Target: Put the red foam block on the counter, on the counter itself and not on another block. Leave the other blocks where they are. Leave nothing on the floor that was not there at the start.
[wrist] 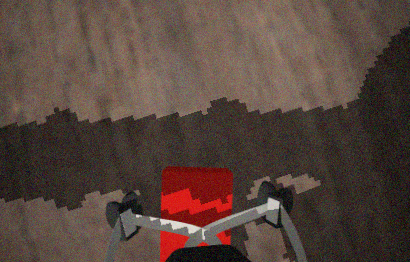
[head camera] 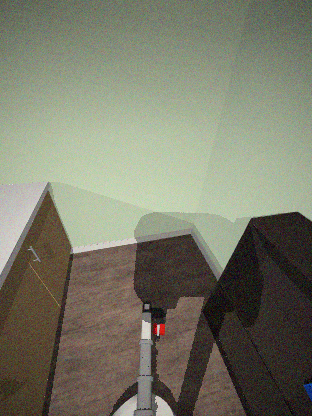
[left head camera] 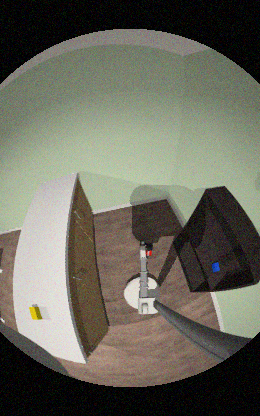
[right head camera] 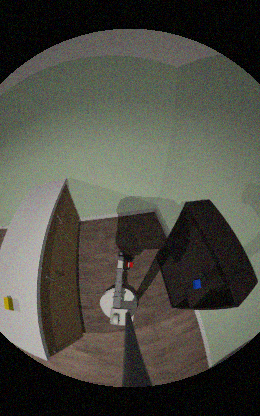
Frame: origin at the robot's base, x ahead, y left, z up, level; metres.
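Seen in the pictures: gripper, fingertip midpoint: (wrist: pixel 199 202) (head camera: pixel 157 328) (left head camera: pixel 146 252).
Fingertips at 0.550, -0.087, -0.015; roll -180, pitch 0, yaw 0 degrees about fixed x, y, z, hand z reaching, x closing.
Note:
A point is followed by its place in that frame, as x, y, z.
The red foam block (head camera: pixel 162 329) @(0.536, -0.125, 0.018) (left head camera: pixel 149 253) @(0.526, -0.120, 0.014) (right head camera: pixel 130 265) @(0.520, -0.118, 0.014) (wrist: pixel 197 180) @(0.549, -0.061, 0.017) lies on the wood floor between the counter and the dark furniture. My gripper (wrist: pixel 199 202) @(0.550, -0.087, -0.015) is open above it. In the wrist view the block shows between the two fingertips, with a gap on each side, and the finger linkage and black gripper body hide its near end. The counter (head camera: pixel 15 215) @(0.829, 0.763, 0.883) (left head camera: pixel 45 240) @(0.318, 0.753, 0.882) (right head camera: pixel 25 240) @(0.304, 0.759, 0.883) has a white top and brown front and stands at the left. A yellow block (left head camera: pixel 35 313) @(-0.236, 0.679, 0.924) (right head camera: pixel 8 303) @(-0.232, 0.677, 0.921) sits on the counter.
A dark piece of furniture (head camera: pixel 280 250) @(0.508, -0.520, 1.017) (left head camera: pixel 237 235) @(0.265, -0.579, 1.029) (right head camera: pixel 220 250) @(0.274, -0.614, 1.032) stands at the right, with a blue block (head camera: pixel 308 391) @(0.174, -0.701, 0.502) (left head camera: pixel 216 267) @(0.137, -0.729, 0.533) (right head camera: pixel 197 284) @(0.139, -0.728, 0.533) on it. Green walls with a white baseboard close off the far side. Shadows cross the floor around the red block.

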